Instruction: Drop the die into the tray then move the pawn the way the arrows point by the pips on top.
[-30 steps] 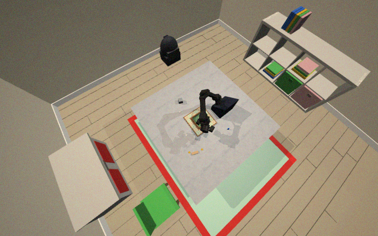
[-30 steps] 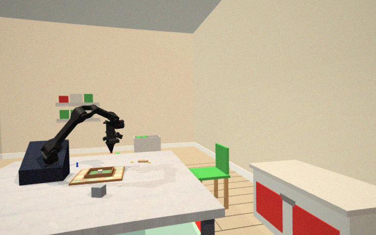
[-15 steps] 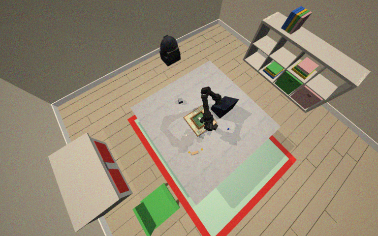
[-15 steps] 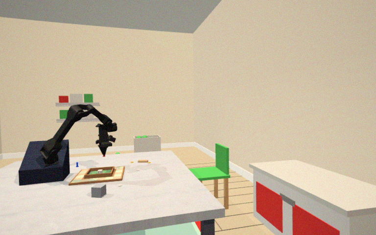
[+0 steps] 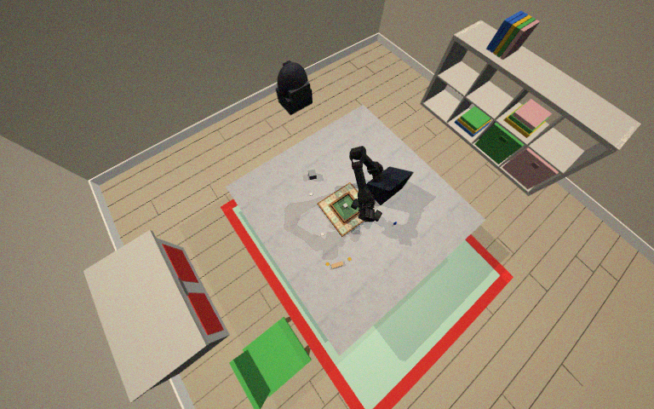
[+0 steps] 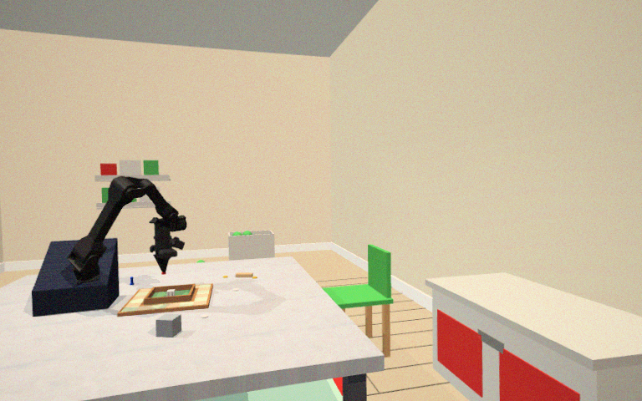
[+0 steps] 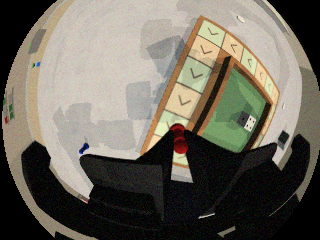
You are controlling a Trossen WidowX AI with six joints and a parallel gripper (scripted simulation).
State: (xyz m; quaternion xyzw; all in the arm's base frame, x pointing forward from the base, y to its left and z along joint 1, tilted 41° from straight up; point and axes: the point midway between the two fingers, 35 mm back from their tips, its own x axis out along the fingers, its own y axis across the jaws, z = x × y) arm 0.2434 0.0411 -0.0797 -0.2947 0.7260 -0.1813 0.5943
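The green dice tray is 20 mm ahead of my gripper tip, 130 mm to the right of it and 70 mm below it. Round my gripper tip: white die 20 mm ahead, 140 mm to the right, 50 mm below; then blue pawn 120 mm behind, 180 mm to the left, 70 mm below; then red pawn 10 mm above.
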